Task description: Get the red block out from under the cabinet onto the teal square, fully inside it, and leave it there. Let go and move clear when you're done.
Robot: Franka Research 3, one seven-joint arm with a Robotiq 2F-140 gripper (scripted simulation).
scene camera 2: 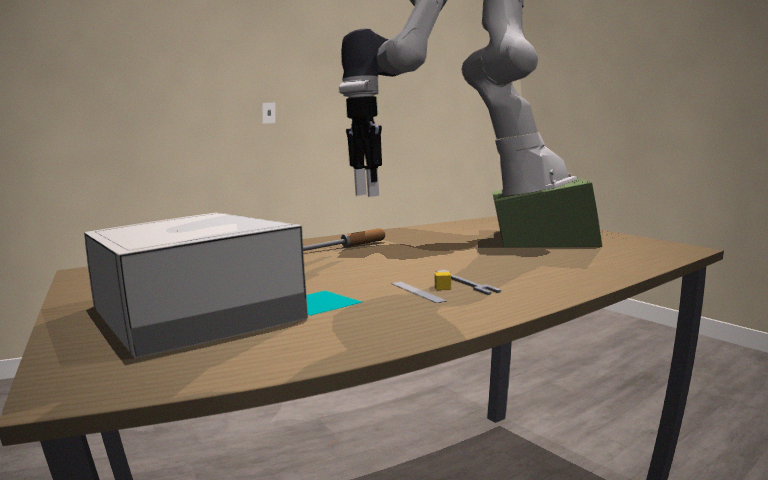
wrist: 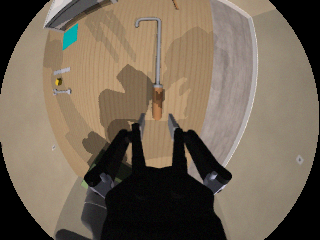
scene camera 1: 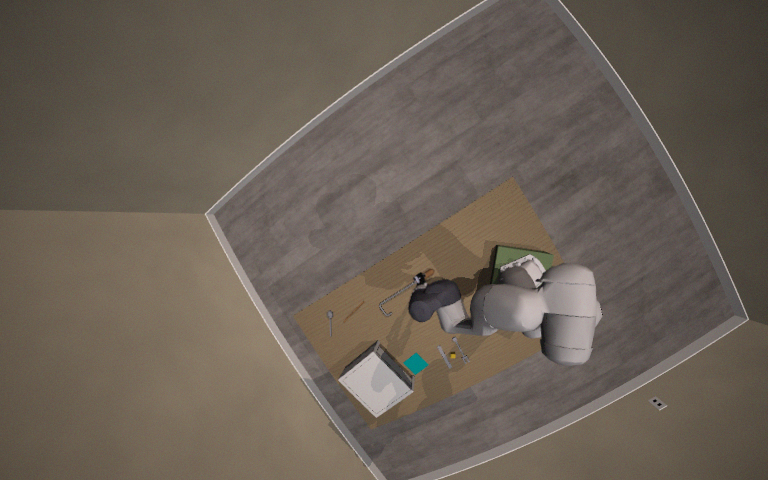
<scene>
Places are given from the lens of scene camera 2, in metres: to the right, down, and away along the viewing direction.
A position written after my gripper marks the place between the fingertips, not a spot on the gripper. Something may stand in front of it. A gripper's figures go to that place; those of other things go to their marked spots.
my gripper (scene camera 2: 367, 195): -0.04, -0.11, 1.36
teal square (scene camera 2: 323, 301): -0.10, 0.10, 0.88
</scene>
